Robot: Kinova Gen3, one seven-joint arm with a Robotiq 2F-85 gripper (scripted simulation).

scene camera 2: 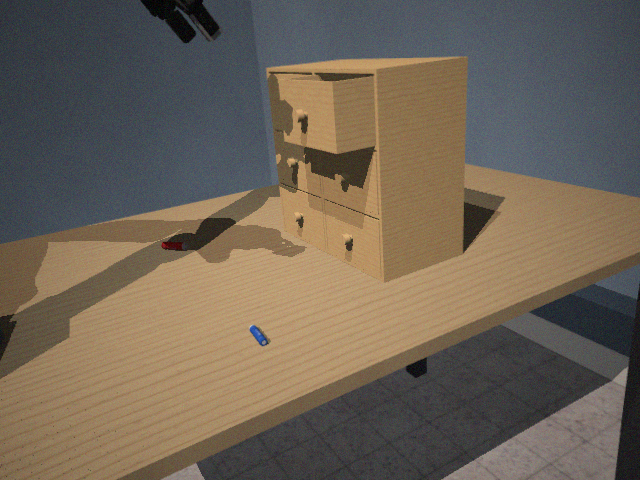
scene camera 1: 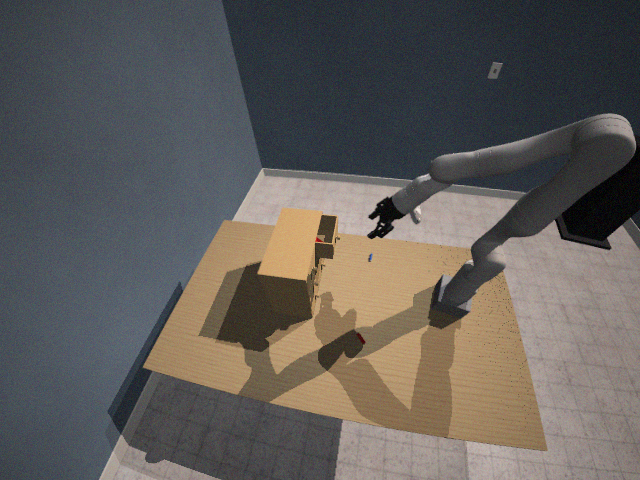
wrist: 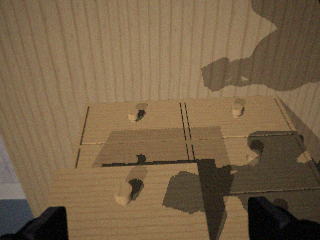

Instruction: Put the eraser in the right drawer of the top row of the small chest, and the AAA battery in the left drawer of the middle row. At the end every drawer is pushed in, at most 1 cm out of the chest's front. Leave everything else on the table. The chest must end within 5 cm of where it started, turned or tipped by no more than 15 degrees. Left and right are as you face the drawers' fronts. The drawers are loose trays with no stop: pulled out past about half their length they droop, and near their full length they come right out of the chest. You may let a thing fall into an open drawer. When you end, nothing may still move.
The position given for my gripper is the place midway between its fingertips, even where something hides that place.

In view: my gripper (scene camera 1: 369, 227) and a small wooden chest (scene camera 2: 420, 109).
The small wooden chest shows as well in scene camera 1 (scene camera 1: 283, 272). My gripper also shows in the wrist view (wrist: 157, 222).
